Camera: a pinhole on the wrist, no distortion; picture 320 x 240 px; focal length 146.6 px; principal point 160.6 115.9 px. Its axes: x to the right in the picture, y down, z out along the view. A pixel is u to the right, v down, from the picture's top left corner.
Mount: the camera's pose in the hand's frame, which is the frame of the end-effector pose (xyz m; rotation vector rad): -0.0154 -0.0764 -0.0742 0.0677 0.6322 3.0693
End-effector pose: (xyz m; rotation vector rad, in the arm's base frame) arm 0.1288 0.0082 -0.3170 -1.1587 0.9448 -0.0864
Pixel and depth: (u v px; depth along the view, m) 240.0 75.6 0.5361
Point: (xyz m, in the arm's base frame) 0.0919 0.5479 -0.3444
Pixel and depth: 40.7 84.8 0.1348
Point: 0.2140 -0.0176 -0.3747
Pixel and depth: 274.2 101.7 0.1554
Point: 0.0927 0.1240 -0.2366
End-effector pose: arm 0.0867 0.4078 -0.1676 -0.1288 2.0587 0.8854
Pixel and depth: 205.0 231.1 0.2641
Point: 0.3742 0.4296 -0.2865
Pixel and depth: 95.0 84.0 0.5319
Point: 0.0856 0.8644 -0.3575
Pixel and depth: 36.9 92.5 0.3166
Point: 0.0129 0.6516 -0.3870
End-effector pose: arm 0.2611 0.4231 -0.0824 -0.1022 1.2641 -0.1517
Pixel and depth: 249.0 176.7 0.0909
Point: 0.2626 0.3610 -0.0004
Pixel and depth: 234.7 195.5 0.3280
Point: 0.4960 0.3429 0.1824
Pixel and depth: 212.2 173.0 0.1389
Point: 0.3131 0.3630 0.0065
